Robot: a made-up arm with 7 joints. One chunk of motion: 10 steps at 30 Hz.
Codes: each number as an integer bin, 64 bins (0 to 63) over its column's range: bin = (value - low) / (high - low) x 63, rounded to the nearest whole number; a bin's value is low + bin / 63 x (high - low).
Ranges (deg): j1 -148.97..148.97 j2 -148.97..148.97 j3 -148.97..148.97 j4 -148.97..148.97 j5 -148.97..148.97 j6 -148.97..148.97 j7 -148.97..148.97
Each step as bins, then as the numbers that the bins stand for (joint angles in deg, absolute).
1 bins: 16 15 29 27 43 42 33
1 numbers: -73.30 -78.03 -11.82 -21.28 54.39 49.66 7.09
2 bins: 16 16 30 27 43 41 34
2 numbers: -73.30 -73.30 -7.09 -21.28 54.39 44.93 11.82
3 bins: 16 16 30 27 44 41 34
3 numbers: -73.30 -73.30 -7.09 -21.28 59.12 44.93 11.82
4 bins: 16 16 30 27 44 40 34
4 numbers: -73.30 -73.30 -7.09 -21.28 59.12 40.20 11.82
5 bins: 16 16 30 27 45 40 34
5 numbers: -73.30 -73.30 -7.09 -21.28 63.84 40.20 11.82
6 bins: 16 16 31 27 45 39 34
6 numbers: -73.30 -73.30 -2.36 -21.28 63.84 35.47 11.82
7 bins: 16 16 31 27 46 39 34
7 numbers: -73.30 -73.30 -2.36 -21.28 68.57 35.47 11.82
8 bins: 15 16 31 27 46 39 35
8 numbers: -78.03 -73.30 -2.36 -21.28 68.57 35.47 16.55
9 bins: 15 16 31 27 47 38 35
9 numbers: -78.03 -73.30 -2.36 -21.28 73.30 30.74 16.55
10 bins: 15 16 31 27 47 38 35
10 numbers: -78.03 -73.30 -2.36 -21.28 73.30 30.74 16.55
